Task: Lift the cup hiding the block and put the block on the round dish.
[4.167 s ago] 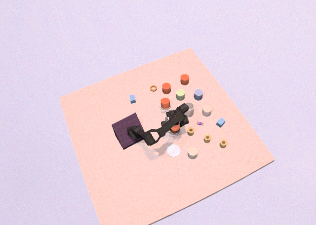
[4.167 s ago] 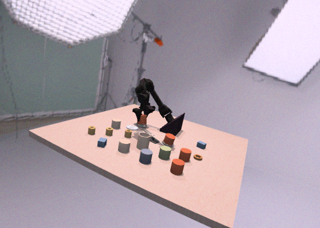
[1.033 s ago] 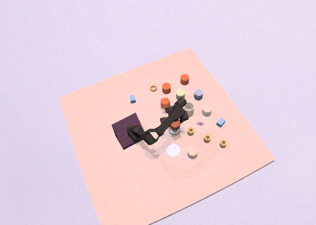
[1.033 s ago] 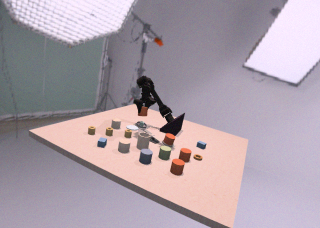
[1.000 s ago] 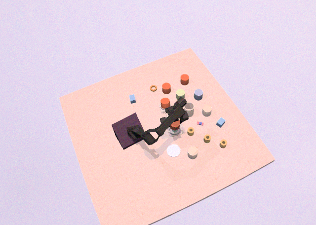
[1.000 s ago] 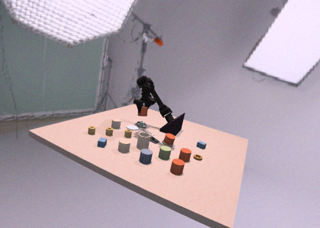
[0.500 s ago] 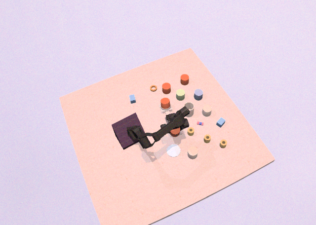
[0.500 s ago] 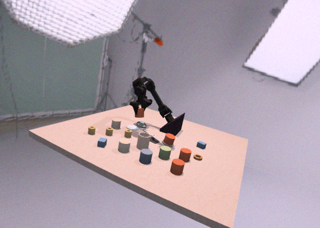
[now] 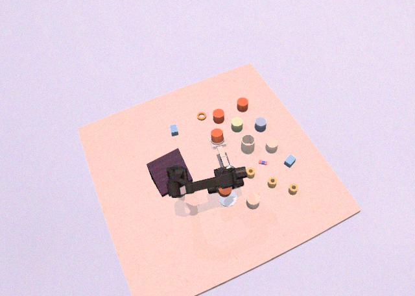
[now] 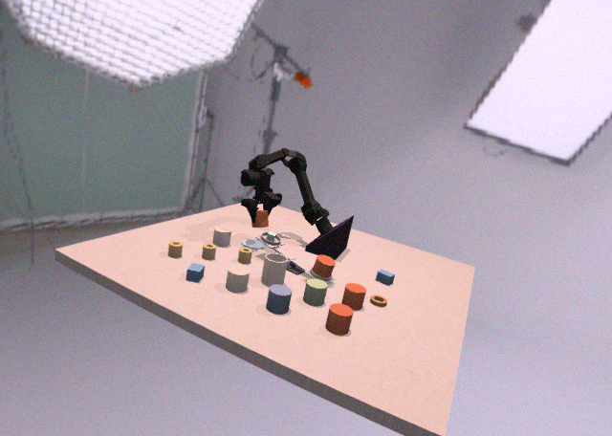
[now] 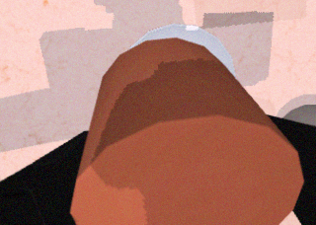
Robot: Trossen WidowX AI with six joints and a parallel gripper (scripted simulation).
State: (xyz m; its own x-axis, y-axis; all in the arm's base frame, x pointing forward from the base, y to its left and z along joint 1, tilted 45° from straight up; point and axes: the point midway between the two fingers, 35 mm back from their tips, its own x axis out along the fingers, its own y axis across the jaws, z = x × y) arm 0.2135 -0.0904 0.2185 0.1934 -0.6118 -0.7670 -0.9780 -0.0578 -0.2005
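The pale green block lies 70 mm ahead of my gripper tip, 110 mm to the left of it and 20 mm below it. From my gripper tip the other things lie so: grey balance 80 mm ahead, 240 mm to the left, 60 mm below; then round dish 20 mm ahead, 100 mm below.
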